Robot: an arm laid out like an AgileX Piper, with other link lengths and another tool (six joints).
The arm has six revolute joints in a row. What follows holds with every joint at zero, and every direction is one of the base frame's.
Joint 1 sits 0.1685 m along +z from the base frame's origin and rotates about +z.
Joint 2 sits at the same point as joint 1 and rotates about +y.
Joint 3 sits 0.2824 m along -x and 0.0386 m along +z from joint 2 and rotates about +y.
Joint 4 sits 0.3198 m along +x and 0.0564 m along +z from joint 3 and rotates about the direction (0.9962, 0, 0.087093).
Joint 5 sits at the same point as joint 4 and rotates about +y.
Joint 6 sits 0.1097 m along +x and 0.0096 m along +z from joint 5 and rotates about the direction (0.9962, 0, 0.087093).
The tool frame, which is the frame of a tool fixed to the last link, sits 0.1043 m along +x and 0.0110 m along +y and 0.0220 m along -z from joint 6; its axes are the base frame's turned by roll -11.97, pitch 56.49 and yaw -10.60 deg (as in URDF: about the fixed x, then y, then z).
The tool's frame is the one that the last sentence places.
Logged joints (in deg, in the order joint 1, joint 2, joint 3, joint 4, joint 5, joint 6), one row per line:
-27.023 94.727 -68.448 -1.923 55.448 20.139
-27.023 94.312 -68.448 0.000 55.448 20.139
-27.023 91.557 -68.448 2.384 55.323 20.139
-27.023 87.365 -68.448 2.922 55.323 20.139
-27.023 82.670 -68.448 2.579 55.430 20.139
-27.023 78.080 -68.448 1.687 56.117 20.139
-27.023 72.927 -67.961 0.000 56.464 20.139
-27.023 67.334 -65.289 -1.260 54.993 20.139
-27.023 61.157 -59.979 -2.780 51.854 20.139
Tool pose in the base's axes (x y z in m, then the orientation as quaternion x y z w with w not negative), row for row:
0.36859 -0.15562 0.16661 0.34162 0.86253 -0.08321 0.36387
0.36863 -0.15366 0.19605 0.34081 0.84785 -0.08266 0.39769
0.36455 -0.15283 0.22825 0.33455 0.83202 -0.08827 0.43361
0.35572 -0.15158 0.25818 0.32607 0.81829 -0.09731 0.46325
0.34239 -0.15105 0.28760 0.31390 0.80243 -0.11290 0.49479
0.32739 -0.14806 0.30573 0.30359 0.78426 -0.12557 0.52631
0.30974 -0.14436 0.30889 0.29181 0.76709 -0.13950 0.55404
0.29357 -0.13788 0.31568 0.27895 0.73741 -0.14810 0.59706
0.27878 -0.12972 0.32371 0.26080 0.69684 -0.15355 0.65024
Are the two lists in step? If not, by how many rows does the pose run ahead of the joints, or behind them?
The pose runs 2 rows ahead of the joints: the pose in row i belongs to the joints in row i + 2.
